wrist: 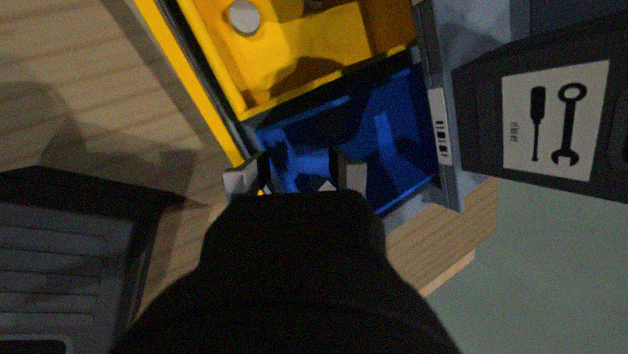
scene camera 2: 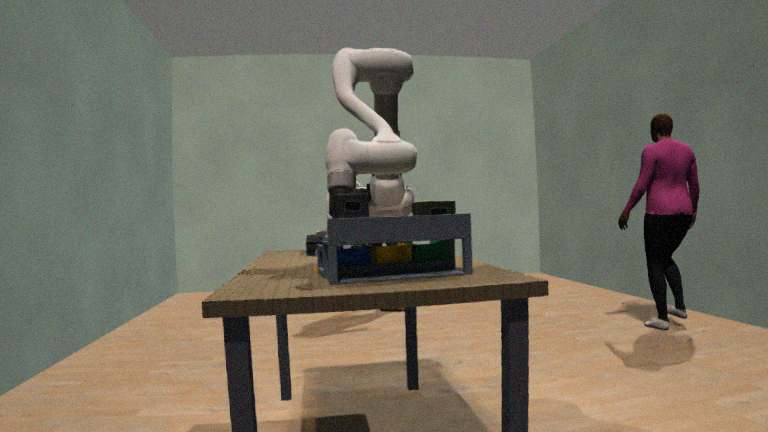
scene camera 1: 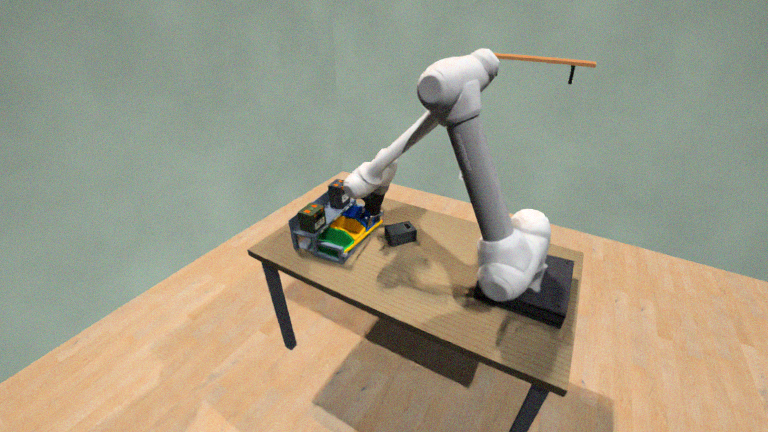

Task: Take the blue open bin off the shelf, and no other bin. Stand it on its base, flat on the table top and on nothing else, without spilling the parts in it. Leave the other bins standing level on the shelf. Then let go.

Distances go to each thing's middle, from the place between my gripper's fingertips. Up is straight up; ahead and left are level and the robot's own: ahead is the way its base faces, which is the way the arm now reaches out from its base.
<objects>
My hand is 60 mm short of the blue open bin (wrist: 389, 128), 10 mm to the left of it and 10 mm above it. The rest, counted from my hand: yellow bin (wrist: 290, 55) (110 mm to the left, 40 mm ahead, 10 mm below).
</objects>
